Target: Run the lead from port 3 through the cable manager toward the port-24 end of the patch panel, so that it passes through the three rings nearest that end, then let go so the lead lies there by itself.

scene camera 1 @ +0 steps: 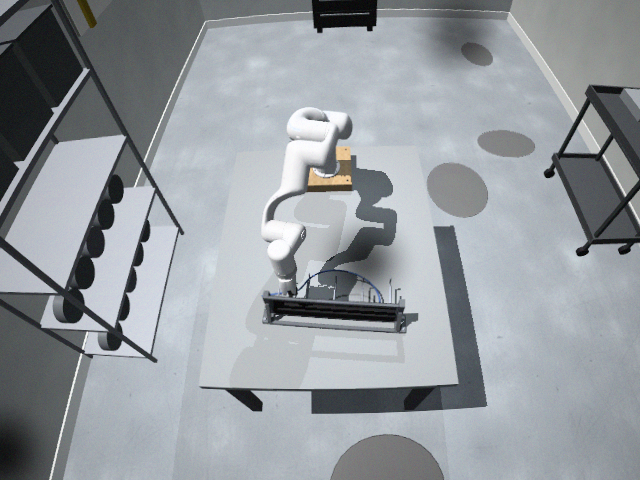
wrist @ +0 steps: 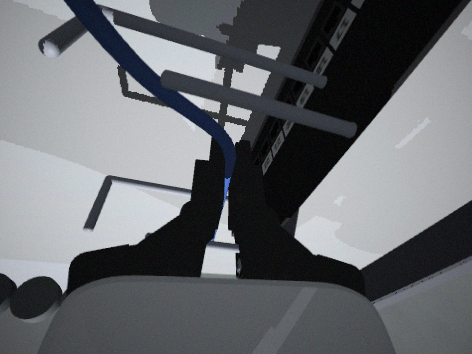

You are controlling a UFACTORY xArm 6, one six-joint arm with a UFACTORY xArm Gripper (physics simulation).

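The blue lead (scene camera 1: 336, 270) (wrist: 187, 111) arcs behind the patch panel (scene camera 1: 336, 308) (wrist: 365, 65) from its right part to my gripper (scene camera 1: 291, 294) (wrist: 226, 157) near the panel's left end. The gripper is shut on the lead, and lighter blue lead shows below the fingertips. In the wrist view, two grey bars (wrist: 215, 47) (wrist: 260, 103) of the cable manager's rings reach toward the panel ahead of the fingers; the lead crosses near their left ends. Another ring (wrist: 150, 184) is partly hidden behind the left finger. Whether the lead lies inside these rings I cannot tell.
The panel stands in a grey frame (scene camera 1: 336, 326) on the table (scene camera 1: 248, 361). Thin upright ring posts (scene camera 1: 390, 289) stand behind its right part. The arm's wooden base (scene camera 1: 343, 180) is at the table's back. A shelf rack stands left, a dark cart right.
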